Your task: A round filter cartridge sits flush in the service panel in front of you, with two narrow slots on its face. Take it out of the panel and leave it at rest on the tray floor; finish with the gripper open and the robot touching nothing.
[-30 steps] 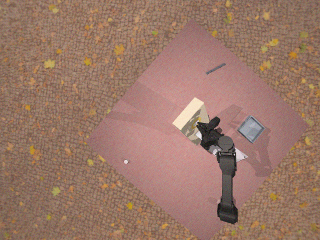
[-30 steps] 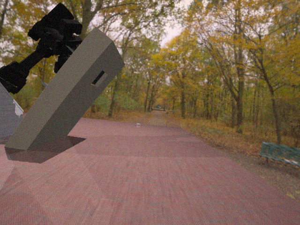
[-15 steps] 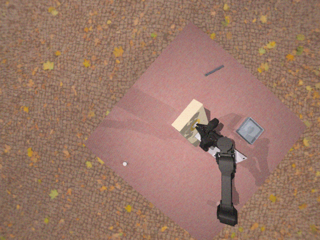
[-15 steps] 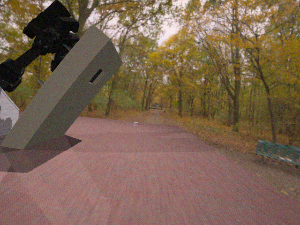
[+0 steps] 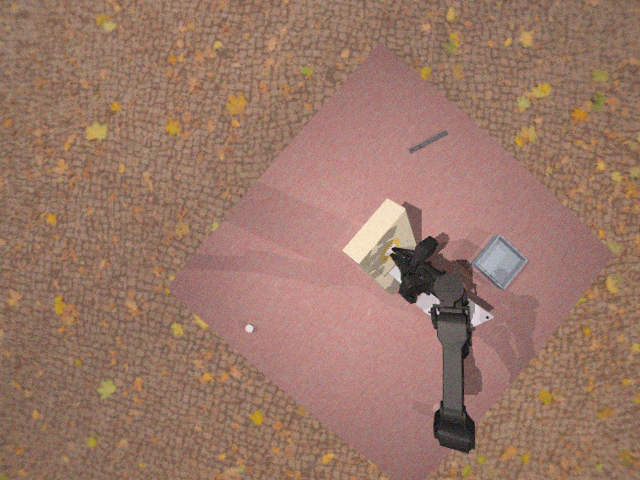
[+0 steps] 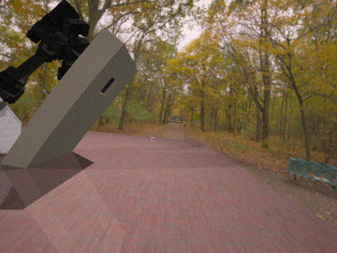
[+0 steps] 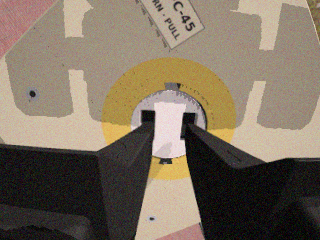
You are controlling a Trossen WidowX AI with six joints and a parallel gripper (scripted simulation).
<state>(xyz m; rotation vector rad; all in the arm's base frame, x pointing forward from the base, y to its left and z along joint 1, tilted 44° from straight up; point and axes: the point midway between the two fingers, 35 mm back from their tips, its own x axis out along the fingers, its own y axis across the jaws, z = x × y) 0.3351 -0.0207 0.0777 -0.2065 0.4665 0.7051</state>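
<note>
My gripper tip is now 2 cm short of the white round filter cartridge and 1 cm above it. Also, from my gripper tip: small white peg 56 cm to the left, 25 cm below, 9 cm ahead; then grey tray 37 cm behind, 33 cm to the right, 25 cm below; then service panel 9 cm below, 3 cm behind.
</note>
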